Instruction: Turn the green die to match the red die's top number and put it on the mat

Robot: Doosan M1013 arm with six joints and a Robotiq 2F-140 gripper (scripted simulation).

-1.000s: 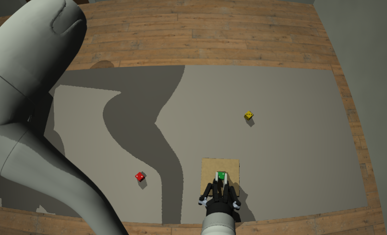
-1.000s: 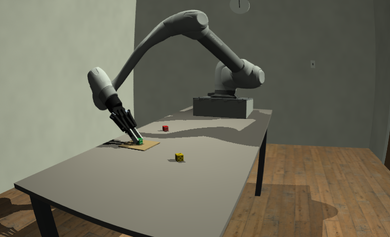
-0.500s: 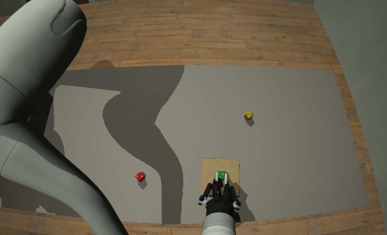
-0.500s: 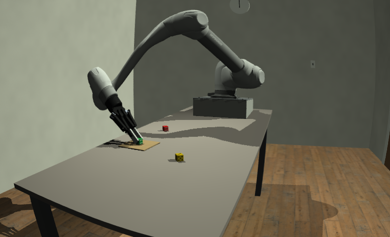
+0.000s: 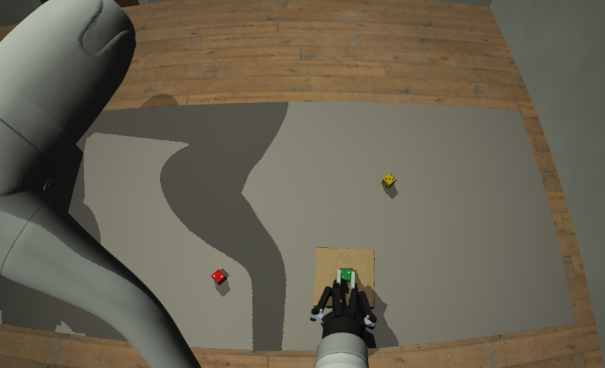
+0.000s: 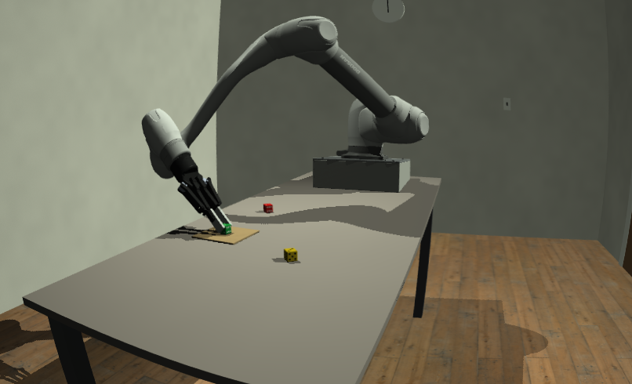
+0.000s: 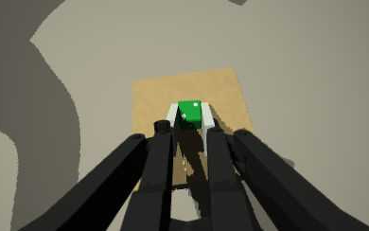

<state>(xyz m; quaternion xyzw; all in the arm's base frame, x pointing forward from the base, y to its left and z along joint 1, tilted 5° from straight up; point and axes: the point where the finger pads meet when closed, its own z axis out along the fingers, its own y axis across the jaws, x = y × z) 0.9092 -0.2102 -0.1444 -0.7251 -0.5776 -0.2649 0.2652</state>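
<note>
The green die lies 2 cm to the left of my hand and 2 cm below it. Round my hand: tan mat: 4 cm below, 2 cm to the left; then red die: 29 cm behind, 3 cm below, 2 cm to the left; then yellow die: 26 cm to the left, 13 cm ahead, 3 cm below.
</note>
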